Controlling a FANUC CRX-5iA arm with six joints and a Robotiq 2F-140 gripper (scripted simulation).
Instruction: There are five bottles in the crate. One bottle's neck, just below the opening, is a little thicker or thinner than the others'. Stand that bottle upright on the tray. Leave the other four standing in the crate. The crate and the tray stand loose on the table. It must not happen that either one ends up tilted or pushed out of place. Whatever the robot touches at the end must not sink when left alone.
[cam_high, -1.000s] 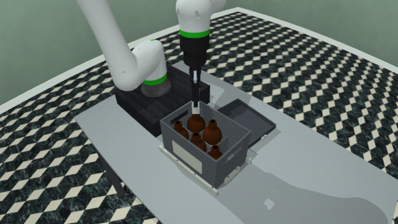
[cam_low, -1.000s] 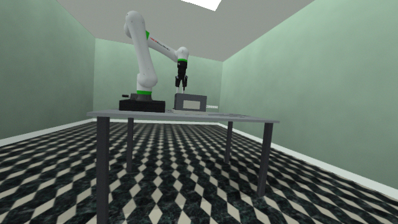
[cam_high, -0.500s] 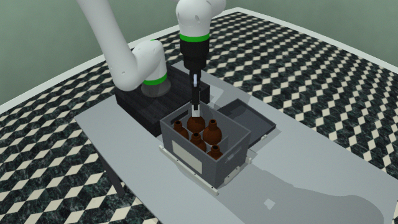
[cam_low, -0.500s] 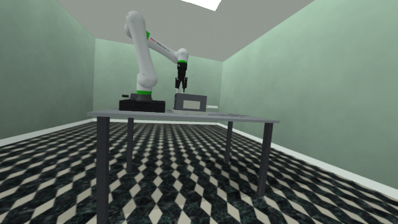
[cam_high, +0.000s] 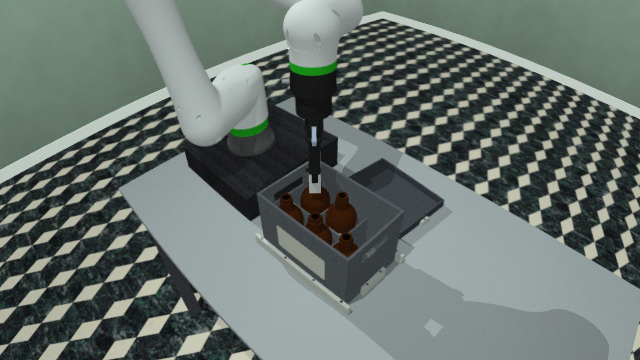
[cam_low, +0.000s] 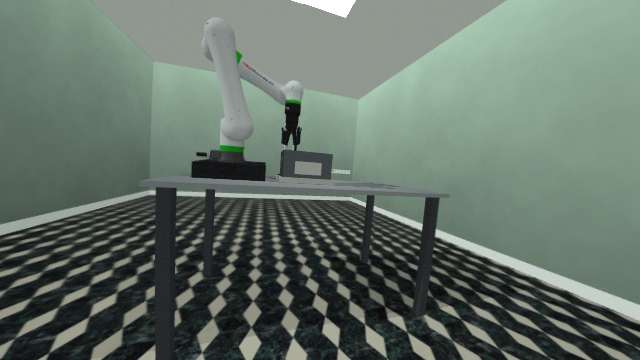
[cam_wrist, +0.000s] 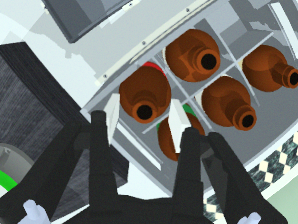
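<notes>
The glass bottle lies 90 mm below my hand. From my hand the other things lie so: brown bottle (100 mm ahead, 90 mm below, 70 mm to the right); then crate (100 mm below, 100 mm ahead, 30 mm to the right); then dark grey tray (230 mm to the left, 170 mm below, 40 mm ahead).
</notes>
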